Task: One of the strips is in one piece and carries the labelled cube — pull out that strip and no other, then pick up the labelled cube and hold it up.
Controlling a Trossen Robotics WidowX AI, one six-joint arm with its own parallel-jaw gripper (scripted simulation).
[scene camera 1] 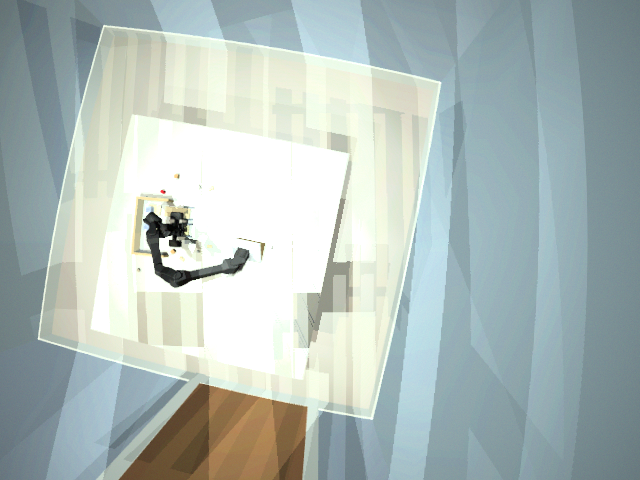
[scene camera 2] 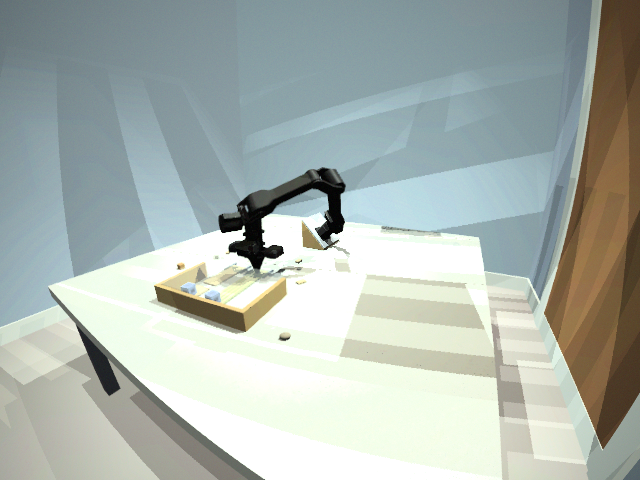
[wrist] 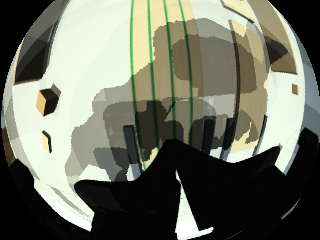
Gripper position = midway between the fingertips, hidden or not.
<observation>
In view: the gripper point(scene camera 2: 257, 273).
The gripper is seen too in the wrist view point(wrist: 170, 144).
</observation>
